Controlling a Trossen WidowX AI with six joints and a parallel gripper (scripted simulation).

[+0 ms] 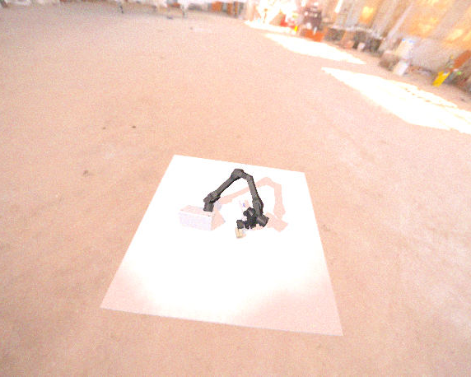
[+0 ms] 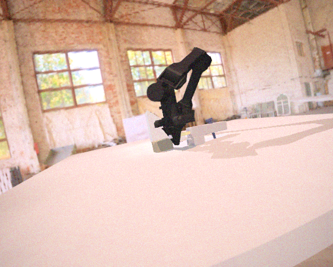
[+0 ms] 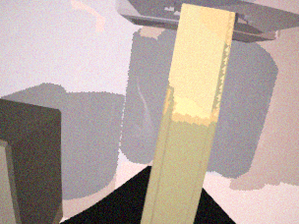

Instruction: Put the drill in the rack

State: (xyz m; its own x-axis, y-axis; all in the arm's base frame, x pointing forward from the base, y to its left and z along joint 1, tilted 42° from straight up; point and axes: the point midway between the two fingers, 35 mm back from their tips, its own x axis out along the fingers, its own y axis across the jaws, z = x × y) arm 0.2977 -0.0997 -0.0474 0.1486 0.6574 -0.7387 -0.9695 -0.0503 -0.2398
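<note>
My gripper tip is 4 cm to the right of the yellow drill, 3 cm below it and 1 cm past it. Round my gripper tip: long pale block (14 cm to the left, 3 cm behind, 2 cm above); tan rack (7 cm behind, 3 cm to the right); blue-violet key (17 cm to the left, 3 cm behind, 3 cm above).
</note>
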